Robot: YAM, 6 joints.
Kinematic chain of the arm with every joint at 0, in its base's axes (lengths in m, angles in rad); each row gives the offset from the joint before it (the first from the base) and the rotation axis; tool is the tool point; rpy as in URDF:
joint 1: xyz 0 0 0.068 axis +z
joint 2: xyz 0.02 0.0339 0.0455 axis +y
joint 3: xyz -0.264 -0.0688 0 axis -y
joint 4: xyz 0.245 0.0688 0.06 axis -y
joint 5: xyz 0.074 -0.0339 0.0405 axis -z
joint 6: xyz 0.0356 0 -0.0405 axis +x
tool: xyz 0 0 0 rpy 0 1.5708 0
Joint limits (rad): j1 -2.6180..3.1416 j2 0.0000..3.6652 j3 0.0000..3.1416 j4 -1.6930..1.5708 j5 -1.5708..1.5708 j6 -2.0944..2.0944
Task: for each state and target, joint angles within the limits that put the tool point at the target. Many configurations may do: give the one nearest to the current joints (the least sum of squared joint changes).
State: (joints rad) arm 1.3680 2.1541 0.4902 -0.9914 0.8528 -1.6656
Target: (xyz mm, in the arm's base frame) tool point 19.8 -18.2 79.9
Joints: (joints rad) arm 1.2815 2.2071 0.0354 -0.8706 0.7463 -1.6656
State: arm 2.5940 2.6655 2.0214 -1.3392 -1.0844 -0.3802
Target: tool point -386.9 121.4 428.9
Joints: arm 2.7581 2.0509 2.4408 -1.2458 -1.1295 -0.3802
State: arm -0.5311 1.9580 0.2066 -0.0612 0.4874 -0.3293
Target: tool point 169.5 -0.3 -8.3
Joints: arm 0.0717 2.0465 0.3828 0.0101 0.3572 -0.3293
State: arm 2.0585 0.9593 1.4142 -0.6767 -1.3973 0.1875
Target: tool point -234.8 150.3 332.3
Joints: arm 2.4469 1.3797 1.2158 -0.6597 -1.3647 0.1875
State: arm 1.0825 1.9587 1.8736 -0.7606 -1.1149 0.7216
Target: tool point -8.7 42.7 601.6
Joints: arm 0.9630 1.0199 2.1121 -0.8914 -1.0876 0.7216
